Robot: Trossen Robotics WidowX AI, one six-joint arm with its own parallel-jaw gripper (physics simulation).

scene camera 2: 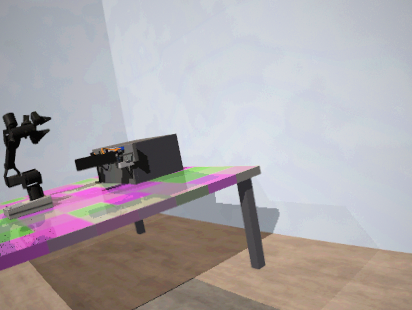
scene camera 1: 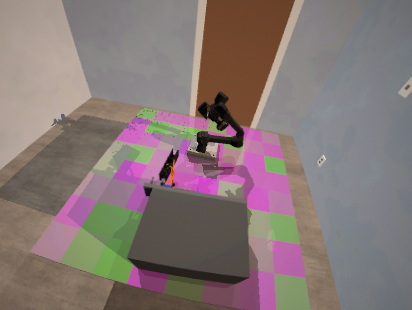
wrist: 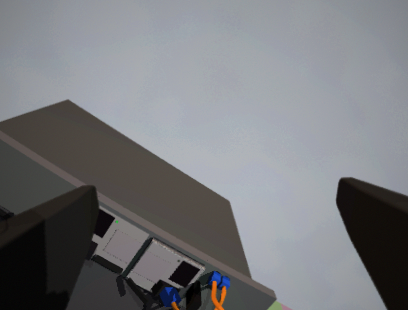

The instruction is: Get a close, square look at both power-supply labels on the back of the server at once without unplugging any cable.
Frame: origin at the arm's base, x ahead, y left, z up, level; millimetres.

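Where they show: gripper, fingertip midpoint: [scene camera 2: 50,124] [scene camera 1: 212,124] [wrist: 218,194]; arm's base, link origin: [scene camera 2: 36,198] [scene camera 1: 201,149].
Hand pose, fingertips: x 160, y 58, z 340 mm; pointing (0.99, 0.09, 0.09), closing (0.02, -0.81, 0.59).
Things, the pixels of their centre, and the offset from my fingertips. "pt": a spot on its surface instead. Level surfaces: height alone.
- blue plug, body centre: [wrist: 169,295] dy -100, dx +282, dz -249 mm
- black bar-like part, surface spot: [scene camera 2: 95,161] pt dy -207, dx +121, dz -226 mm
- green checkered table, surface height: dz -388 mm
The dark grey server [scene camera 1: 195,232] [scene camera 2: 162,157] [wrist: 150,160] lies on the table. In the wrist view its back edge runs tilted, down to the right, at the lower left. Two pale power-supply faces show there, side by side: the left one [wrist: 121,246] is partly behind a finger, the right one [wrist: 156,262] is beside it. Faint dotted outlines show on them; no text is readable. Black cables and a blue plug [wrist: 170,296] cover their lower parts. My gripper [scene camera 1: 212,119] [scene camera 2: 49,125] [wrist: 218,194] is open and empty, raised above the table, apart from the server's back.
A black bar-like part [scene camera 1: 168,166] [scene camera 2: 95,161] sticks out behind the server, with orange cables [scene camera 1: 173,172] [wrist: 216,297] beside it. The arm's base [scene camera 1: 202,151] [scene camera 2: 28,206] stands on the pink and green checkered table [scene camera 1: 115,220] [scene camera 2: 192,186]. A brown door [scene camera 1: 245,50] is behind the arm.
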